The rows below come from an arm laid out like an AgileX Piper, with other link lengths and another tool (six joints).
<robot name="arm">
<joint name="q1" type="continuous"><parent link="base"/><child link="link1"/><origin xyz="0 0 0.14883" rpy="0 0 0"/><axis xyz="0 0 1"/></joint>
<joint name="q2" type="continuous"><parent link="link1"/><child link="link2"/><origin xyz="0 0 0" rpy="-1.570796 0 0"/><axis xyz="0 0 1"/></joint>
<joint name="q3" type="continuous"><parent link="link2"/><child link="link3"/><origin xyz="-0.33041 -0.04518 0" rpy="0 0 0"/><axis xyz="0 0 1"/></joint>
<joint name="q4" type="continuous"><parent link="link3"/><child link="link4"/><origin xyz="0.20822 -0.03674 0" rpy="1.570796 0 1.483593"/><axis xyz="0 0 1"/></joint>
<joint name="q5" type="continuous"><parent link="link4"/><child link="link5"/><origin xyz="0 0 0" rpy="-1.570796 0 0"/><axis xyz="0 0 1"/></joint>
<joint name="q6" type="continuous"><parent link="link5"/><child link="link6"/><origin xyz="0 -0.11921 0" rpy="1.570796 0 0"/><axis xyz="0 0 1"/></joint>
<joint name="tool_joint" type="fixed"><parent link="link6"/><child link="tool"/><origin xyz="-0.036 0.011 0.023" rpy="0 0.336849 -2.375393"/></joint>
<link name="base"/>
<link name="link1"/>
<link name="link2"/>
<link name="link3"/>
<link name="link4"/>
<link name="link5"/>
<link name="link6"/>
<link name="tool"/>
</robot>
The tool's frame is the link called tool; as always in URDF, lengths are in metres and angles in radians. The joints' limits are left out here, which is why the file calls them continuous.
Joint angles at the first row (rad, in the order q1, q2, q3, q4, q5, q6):
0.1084, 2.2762, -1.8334, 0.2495, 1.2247, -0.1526
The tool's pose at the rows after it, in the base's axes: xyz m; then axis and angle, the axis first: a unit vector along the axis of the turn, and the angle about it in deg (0 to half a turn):
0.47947 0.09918 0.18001 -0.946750 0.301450 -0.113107 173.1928
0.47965 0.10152 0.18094 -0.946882 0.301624 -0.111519 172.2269
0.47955 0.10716 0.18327 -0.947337 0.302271 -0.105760 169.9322
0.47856 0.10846 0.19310 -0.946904 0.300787 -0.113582 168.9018
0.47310 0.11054 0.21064 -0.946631 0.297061 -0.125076 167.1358
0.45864 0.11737 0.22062 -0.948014 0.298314 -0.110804 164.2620
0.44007 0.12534 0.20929 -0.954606 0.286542 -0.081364 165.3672
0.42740 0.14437 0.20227 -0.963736 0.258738 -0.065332 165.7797
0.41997 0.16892 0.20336 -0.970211 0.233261 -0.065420 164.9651
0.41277 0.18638 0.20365 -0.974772 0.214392 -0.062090 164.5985
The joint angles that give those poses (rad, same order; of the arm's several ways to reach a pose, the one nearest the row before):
0.1084, 2.2762, -1.8334, 0.2531, 1.2272, -0.1590
0.1084, 2.2762, -1.8334, 0.2710, 1.2254, -0.1678
0.1084, 2.2762, -1.8334, 0.3149, 1.2254, -0.1882
0.1084, 2.2563, -1.8310, 0.3257, 1.2235, -0.1958
0.1084, 2.2123, -1.8095, 0.3462, 1.2173, -0.2133
0.1104, 2.1655, -1.7432, 0.4082, 1.2137, -0.2421
0.1311, 2.1486, -1.6626, 0.4103, 1.2137, -0.2548
0.1763, 2.1486, -1.6318, 0.4089, 1.2159, -0.2702
0.2317, 2.1479, -1.6318, 0.4178, 1.2067, -0.2747
0.2724, 2.1479, -1.6318, 0.4224, 1.2064, -0.2754

